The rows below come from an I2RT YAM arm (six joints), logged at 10 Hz.
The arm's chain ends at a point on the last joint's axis. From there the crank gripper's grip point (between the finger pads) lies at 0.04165 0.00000 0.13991 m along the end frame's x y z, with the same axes.
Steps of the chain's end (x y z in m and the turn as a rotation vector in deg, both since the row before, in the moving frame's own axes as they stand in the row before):
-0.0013, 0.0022, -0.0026, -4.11, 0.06, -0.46
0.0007, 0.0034, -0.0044, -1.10, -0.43, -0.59
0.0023, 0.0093, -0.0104, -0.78, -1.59, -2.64
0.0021, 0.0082, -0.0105, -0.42, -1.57, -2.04
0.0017, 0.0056, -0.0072, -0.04, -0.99, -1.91
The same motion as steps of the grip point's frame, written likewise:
-0.0011, 0.0119, -0.0030, -4.11, 0.06, -0.46
-0.0003, 0.0057, -0.0041, -1.10, -0.43, -0.59
-0.0016, 0.0094, -0.0093, -0.78, -1.59, -2.64
-0.0018, 0.0078, -0.0094, -0.42, -1.57, -2.04
-0.0007, 0.0044, -0.0065, -0.04, -0.99, -1.91

